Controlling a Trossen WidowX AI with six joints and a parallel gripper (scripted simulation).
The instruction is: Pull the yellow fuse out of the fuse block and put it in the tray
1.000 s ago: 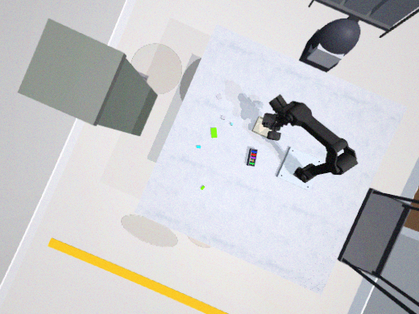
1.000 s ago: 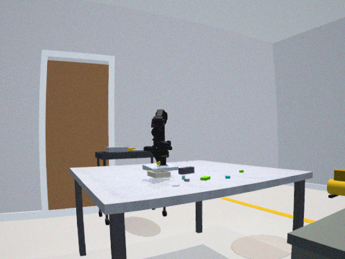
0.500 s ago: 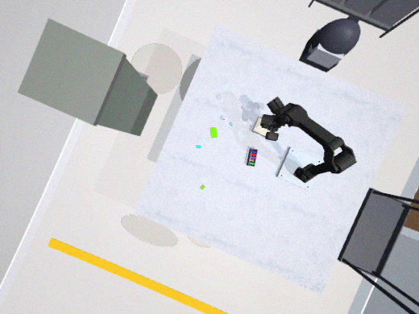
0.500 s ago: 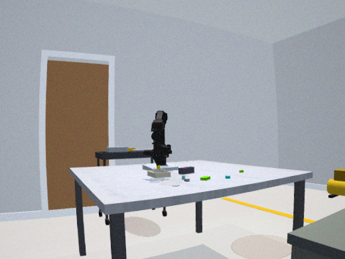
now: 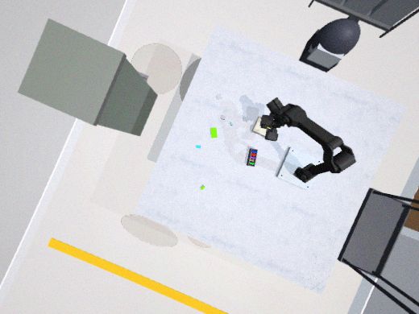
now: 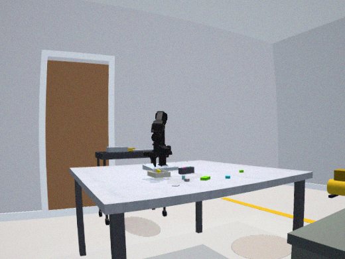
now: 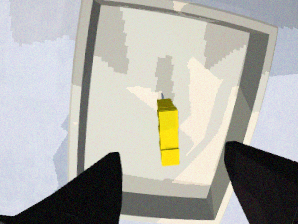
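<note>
The yellow fuse lies 3 cm below my gripper tip. From my gripper tip the other things lie so: red fuse: 18 cm to the left, 3 cm below, 3 cm behind; then blue fuse: 17 cm to the left, 3 cm below, 2 cm behind; then beige tray: 5 cm below.
</note>
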